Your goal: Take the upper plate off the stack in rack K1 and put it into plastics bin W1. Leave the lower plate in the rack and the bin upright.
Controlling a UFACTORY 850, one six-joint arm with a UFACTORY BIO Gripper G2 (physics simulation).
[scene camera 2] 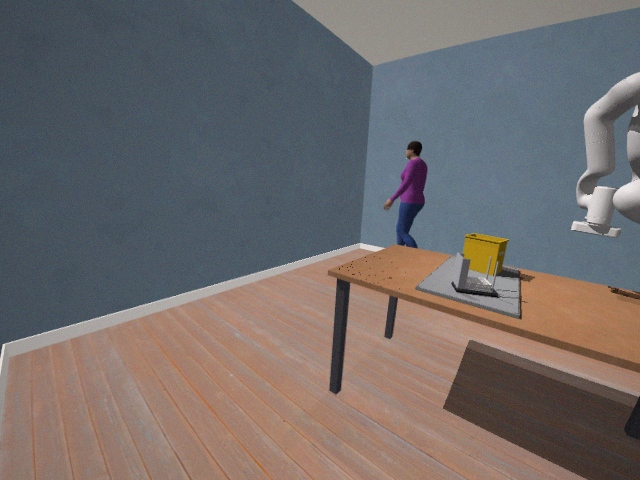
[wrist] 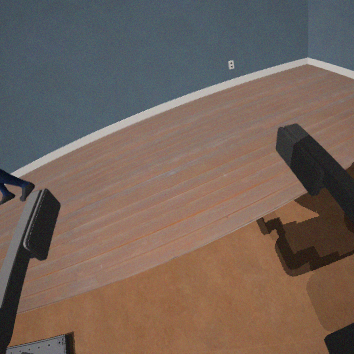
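The yellow plastics bin W1 point(scene camera 2: 483, 253) stands upright at the back of the grey mat on the table. Rack K1 point(scene camera 2: 462, 270), with a dark base and light uprights, stands in front of it. Pale, flat material point(scene camera 2: 478, 282) lies low between the rack's uprights; it is too small to tell the upper plate from the lower one. My gripper point(wrist: 170, 189) is open and empty, its two dark fingers wide apart in the wrist view. In the scene view the arm's end hangs above the table, to the right of the bin and rack, and the fingers cannot be made out.
The grey mat point(scene camera 2: 439, 285) lies on the wooden table point(scene camera 2: 573, 310) point(wrist: 165, 300). A grey perforated corner point(wrist: 42, 346) shows at the lower left of the wrist view. A person in a purple top point(scene camera 2: 413, 180) stands behind the table; their lower legs show at the wrist view's left edge.
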